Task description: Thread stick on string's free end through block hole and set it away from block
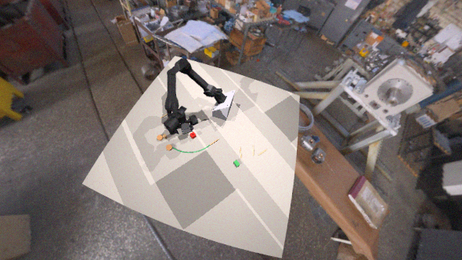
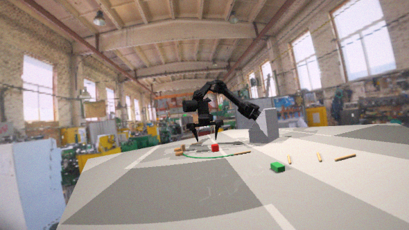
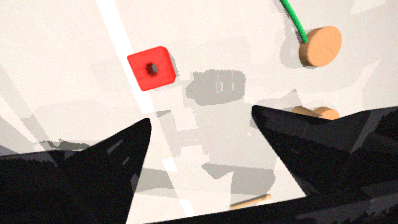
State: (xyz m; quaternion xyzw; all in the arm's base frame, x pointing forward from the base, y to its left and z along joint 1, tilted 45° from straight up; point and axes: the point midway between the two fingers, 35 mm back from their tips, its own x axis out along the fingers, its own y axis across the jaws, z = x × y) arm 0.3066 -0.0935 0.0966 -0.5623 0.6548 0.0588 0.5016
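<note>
Right now the small red block is 1 cm behind my gripper tip, 6 cm to the left of it and 3 cm below it. Round my gripper tip: wooden peg 9 cm ahead, 11 cm to the right, 3 cm below; then small green block 4 cm ahead, 40 cm to the left, 4 cm below.
</note>
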